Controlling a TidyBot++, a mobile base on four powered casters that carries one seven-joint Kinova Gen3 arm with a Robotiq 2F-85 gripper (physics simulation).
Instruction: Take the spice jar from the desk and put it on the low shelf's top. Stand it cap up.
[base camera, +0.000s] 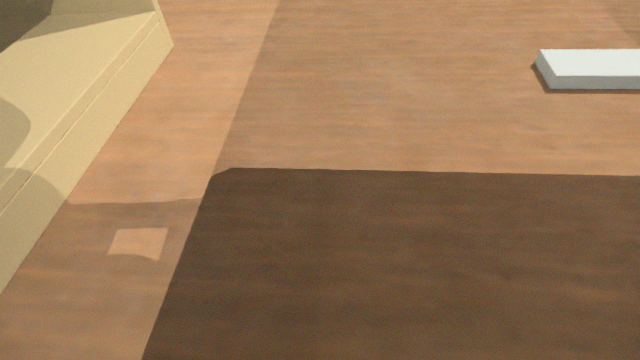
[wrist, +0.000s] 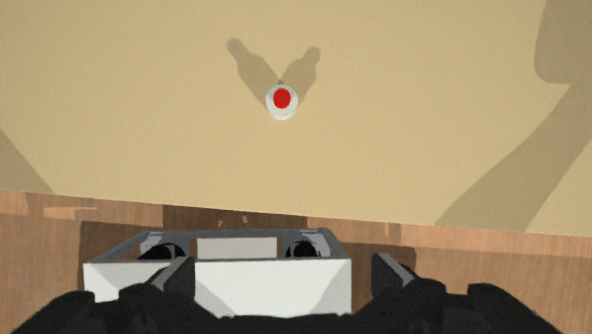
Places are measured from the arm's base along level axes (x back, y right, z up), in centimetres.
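Pixels of known places: gripper, fingertip midpoint: (wrist: 284, 274).
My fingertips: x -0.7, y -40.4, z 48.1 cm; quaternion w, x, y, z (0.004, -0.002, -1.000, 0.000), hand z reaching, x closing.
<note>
Behind a point stands the place of what it marks.
The spice jar (wrist: 281, 112) {x -0.8, y -51.3, z 25.1 cm}, white and round with a red cap, stands upright, cap up, on the low shelf's tan top (wrist: 150, 140) {x 15.9, y -48.3, z 21.3 cm} in the wrist view. It stands back from the top's front edge, and two shadows spread behind it. My gripper (wrist: 284, 274) {x -0.7, y -40.4, z 48.1 cm} is open and empty. In the wrist view its fingers show below the jar, apart from it. The jar does not show in the base camera view, where part of the low shelf (base camera: 125, 75) {x -63.3, y -32.5, z -35.2 cm} shows at the left.
My white mobile base (wrist: 270, 290) {x 1.5, y -18.9, z -1.4 cm} shows below the gripper in the wrist view, close to the tan top's edge. A flat white slab (base camera: 590, 64) lies on the wooden floor (base camera: 380, 120) {x -53.9, y 7.5, z -39.7 cm} at the right in the base camera view. A broad dark shadow covers the near floor.
</note>
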